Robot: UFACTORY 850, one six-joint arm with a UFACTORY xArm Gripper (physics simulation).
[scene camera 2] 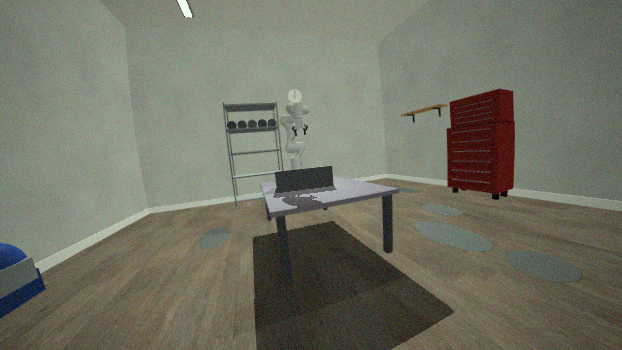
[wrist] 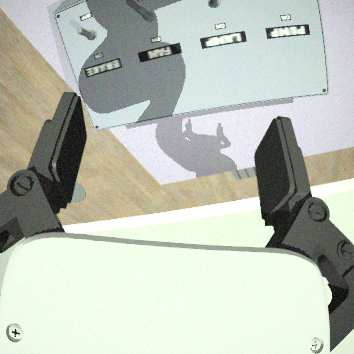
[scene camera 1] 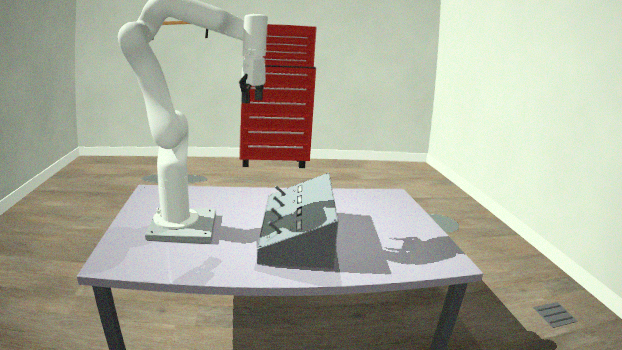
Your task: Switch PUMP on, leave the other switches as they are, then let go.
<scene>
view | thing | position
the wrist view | gripper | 175, 122
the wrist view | grey sloped switch panel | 132, 69
</scene>
